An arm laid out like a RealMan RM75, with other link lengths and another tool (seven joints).
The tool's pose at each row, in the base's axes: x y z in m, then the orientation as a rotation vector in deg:
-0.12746 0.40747 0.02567 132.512 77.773 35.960
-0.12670 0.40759 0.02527 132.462 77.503 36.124
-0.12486 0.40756 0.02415 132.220 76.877 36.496
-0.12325 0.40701 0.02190 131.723 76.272 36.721
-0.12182 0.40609 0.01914 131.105 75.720 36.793
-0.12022 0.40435 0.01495 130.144 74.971 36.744
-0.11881 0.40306 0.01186 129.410 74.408 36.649
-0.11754 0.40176 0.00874 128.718 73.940 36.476
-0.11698 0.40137 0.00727 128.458 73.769 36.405
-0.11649 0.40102 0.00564 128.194 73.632 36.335
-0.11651 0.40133 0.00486 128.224 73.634 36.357
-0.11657 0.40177 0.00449 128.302 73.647 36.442
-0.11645 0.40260 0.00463 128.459 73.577 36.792
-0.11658 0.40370 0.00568 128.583 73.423 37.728
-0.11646 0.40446 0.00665 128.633 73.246 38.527
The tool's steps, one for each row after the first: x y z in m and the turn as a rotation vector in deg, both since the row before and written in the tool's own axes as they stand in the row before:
0.00036 0.00027 0.00074 -0.206 0.009 0.137
0.00057 0.00072 0.00195 -0.569 -0.009 0.253
-0.00020 0.00016 0.00281 -0.723 -0.149 0.087
-0.00069 -0.00011 0.00317 -0.760 -0.257 -0.029
-0.00158 -0.00047 0.00452 -1.099 -0.470 -0.129
-0.00104 -0.00025 0.00347 -0.825 -0.395 -0.114
-0.00109 -0.00041 0.00342 -0.732 -0.407 -0.156
-0.00032 -0.00034 0.00155 -0.271 -0.155 -0.062
-0.00034 -0.00051 0.00163 -0.257 -0.143 -0.081
0.00014 -0.00063 0.00054 0.020 0.021 0.019
0.00030 -0.00046 0.00017 0.051 0.077 0.052
0.00081 -0.00021 -0.00018 0.022 0.243 0.193
0.00108 0.00006 -0.00108 -0.144 0.614 0.348
0.00089 0.00032 -0.00080 -0.185 0.499 0.291

